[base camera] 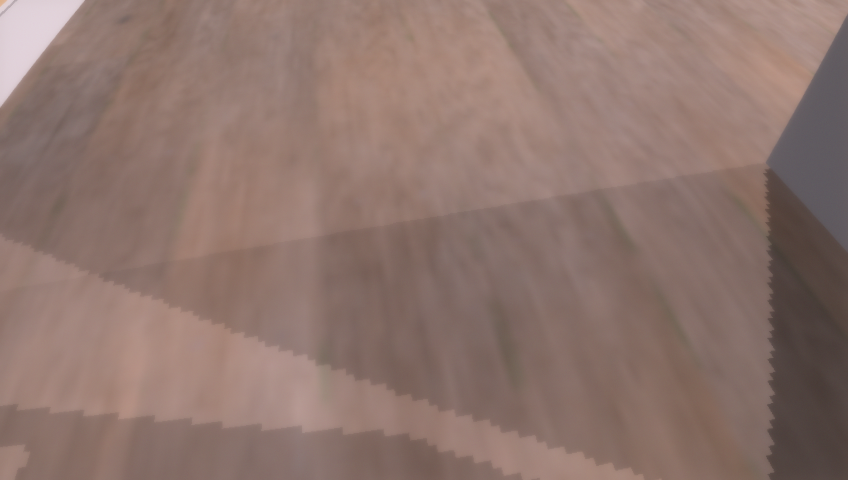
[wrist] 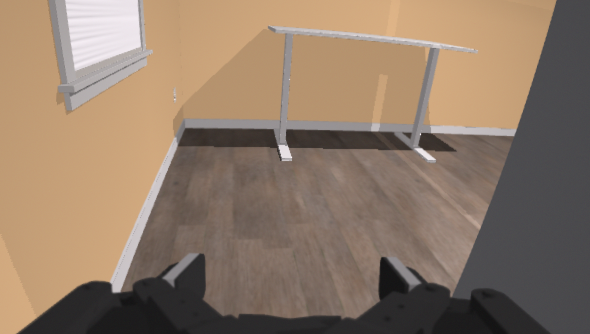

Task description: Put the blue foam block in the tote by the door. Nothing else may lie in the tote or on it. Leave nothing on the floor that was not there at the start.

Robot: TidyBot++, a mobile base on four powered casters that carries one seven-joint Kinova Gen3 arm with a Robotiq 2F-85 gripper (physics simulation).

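Places are measured from the arm's base along level axes (x ahead, y left, z up), in metres.
Where they show: gripper, fingertip midpoint: (wrist: 292, 275).
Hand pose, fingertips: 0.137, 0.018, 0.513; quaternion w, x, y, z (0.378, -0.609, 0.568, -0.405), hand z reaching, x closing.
Note:
After its pixels a point has its place, as x, y, z.
My gripper (wrist: 292, 275) {0.137, 0.018, 0.513} is open, with its two fingers wide apart at the bottom of the wrist view and wooden floor showing between them. No object is between the fingers. The blue foam block, the tote and the door do not show in either view.
A large dark grey panel (wrist: 530, 165) {0.499, -0.375, 0.443} (base camera: 824, 136) {0.507, -0.374, -0.326} stands close on the right. A white-framed table (wrist: 360, 37) {2.356, -0.340, 0.545} with two legs stands by the far wall. An orange wall (wrist: 100, 160) {0.997, 0.713, 0.130} with a window (wrist: 105, 32) {1.187, 0.747, 0.550} and a white baseboard (wrist: 150, 200) {1.490, 0.803, -0.338} runs along the left.

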